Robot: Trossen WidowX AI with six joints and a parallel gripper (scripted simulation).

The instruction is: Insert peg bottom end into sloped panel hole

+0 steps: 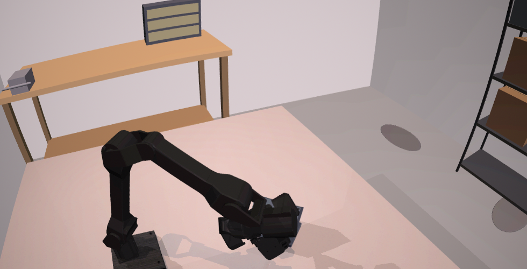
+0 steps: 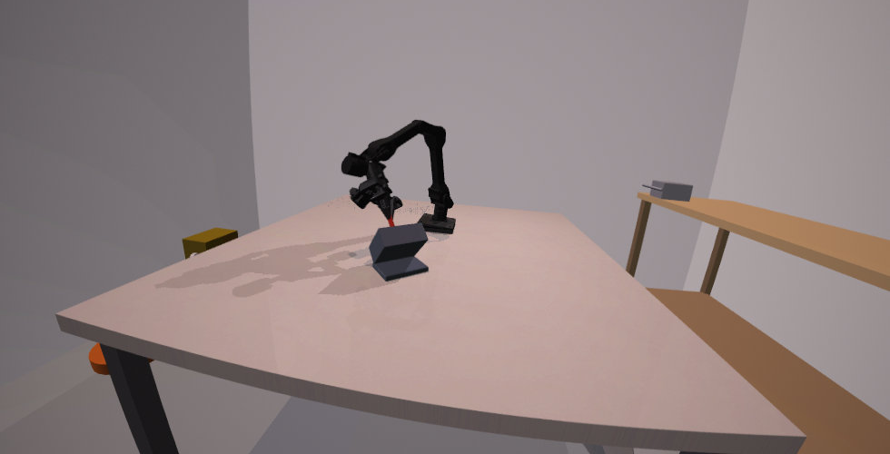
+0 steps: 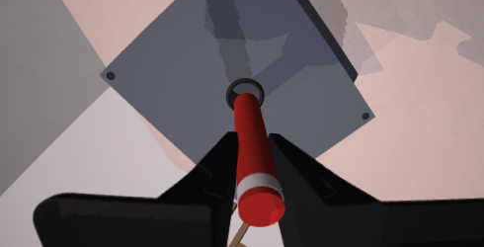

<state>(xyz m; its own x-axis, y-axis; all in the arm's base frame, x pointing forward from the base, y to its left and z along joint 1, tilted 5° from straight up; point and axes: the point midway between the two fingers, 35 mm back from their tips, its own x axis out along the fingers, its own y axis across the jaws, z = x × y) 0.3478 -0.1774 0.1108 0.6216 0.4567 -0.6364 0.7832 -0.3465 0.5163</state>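
Right now my gripper tip is 10 mm to the left of the red round peg, 10 mm below it and 10 mm past it. From my gripper tip the other things lie so: grey sloped panel (50 mm below, 50 mm ahead, 30 mm to the left).
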